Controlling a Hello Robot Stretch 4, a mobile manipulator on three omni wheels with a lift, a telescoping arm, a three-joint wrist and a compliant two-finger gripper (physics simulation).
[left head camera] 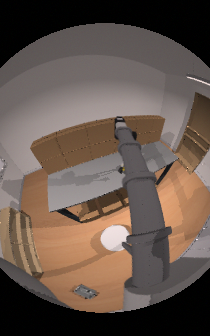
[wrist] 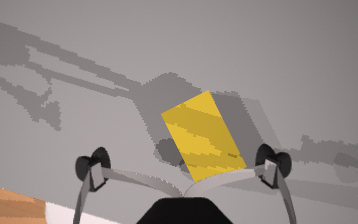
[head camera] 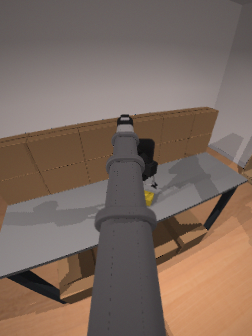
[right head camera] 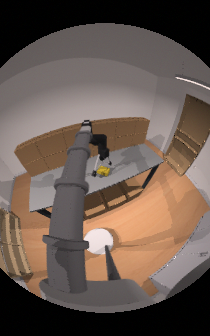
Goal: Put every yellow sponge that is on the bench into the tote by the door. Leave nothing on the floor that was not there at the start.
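A yellow sponge (head camera: 149, 198) (left head camera: 123, 170) (right head camera: 103, 171) (wrist: 205, 137) lies flat on the grey bench (head camera: 40, 235) (left head camera: 65, 192) (right head camera: 50, 192) (wrist: 290, 45). It sits askew in the wrist view. My gripper (right head camera: 102, 168) (wrist: 182, 159) is open, pointing down above the bench, with its fingertips wide apart on either side of the sponge's near part. The sponge lies right of the middle between the fingers, nearer the right fingertip in the wrist view. In the head view the arm hides part of the gripper. I cannot identify the tote or the door.
A brown panelled block (head camera: 60, 160) runs along the bench's back. Brown open boxes (head camera: 170, 250) stand underneath. A white round disc (left head camera: 115, 237) (right head camera: 99, 241) and a small grey open container (left head camera: 85, 291) are on the floor. Wooden shelf units (left head camera: 7, 225) (right head camera: 192, 115) stand at both sides.
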